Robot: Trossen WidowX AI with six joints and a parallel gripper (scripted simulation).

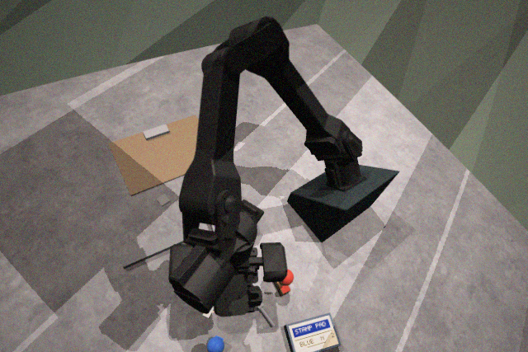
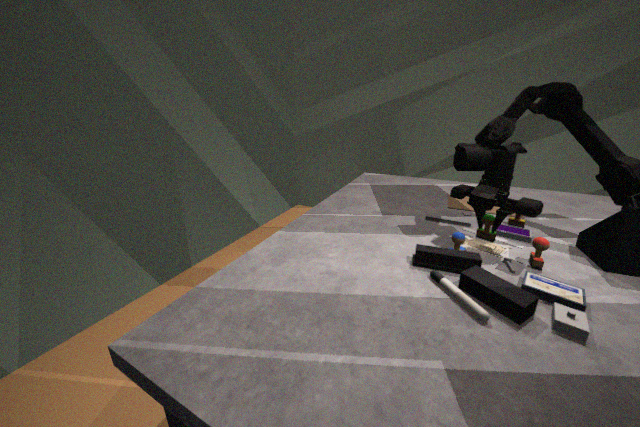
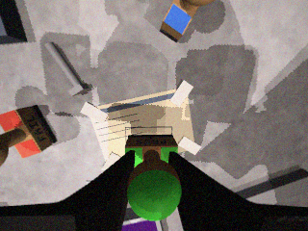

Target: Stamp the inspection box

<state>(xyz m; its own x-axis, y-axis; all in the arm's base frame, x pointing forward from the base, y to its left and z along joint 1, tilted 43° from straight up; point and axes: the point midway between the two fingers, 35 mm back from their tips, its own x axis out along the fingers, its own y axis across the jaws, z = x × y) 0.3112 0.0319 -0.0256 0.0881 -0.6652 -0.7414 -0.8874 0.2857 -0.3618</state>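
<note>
Right now the cream card is 10 mm to the left of my gripper tip and 50 mm below it. Round my gripper tip: blue stamp (70 mm ahead, 90 mm to the left, 20 mm below); red stamp (100 mm behind, 50 mm to the left, 20 mm below); green stamp (right at my gripper tip).
</note>
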